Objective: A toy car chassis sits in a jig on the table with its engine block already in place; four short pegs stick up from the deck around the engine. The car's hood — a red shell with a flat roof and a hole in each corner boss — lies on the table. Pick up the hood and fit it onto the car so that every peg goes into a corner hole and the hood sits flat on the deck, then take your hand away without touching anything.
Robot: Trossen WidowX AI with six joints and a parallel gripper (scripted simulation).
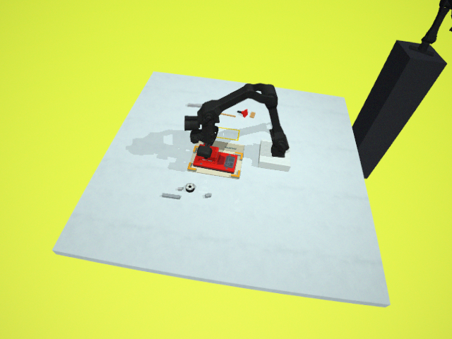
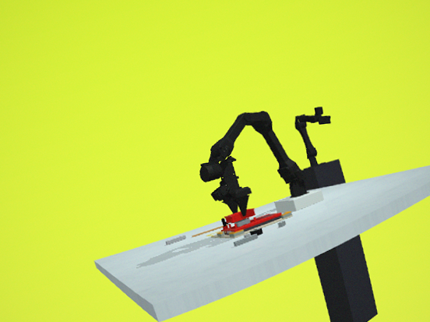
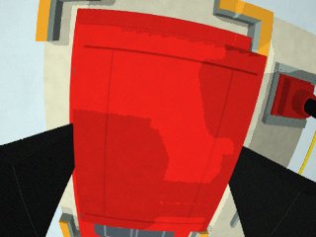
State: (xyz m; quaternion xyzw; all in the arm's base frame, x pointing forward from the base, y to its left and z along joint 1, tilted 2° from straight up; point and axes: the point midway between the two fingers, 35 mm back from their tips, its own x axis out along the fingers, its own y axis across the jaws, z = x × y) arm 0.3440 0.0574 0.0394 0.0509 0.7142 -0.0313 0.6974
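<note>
The grey engine block lies 30 mm below my gripper tip and 10 mm to the left of it. From my gripper tip the other things lie so: thin rod 370 mm to the right, 50 mm below, 40 mm behind; then black wheel 180 mm to the left, 60 mm ahead, 50 mm below; then red hood 10 mm above.
</note>
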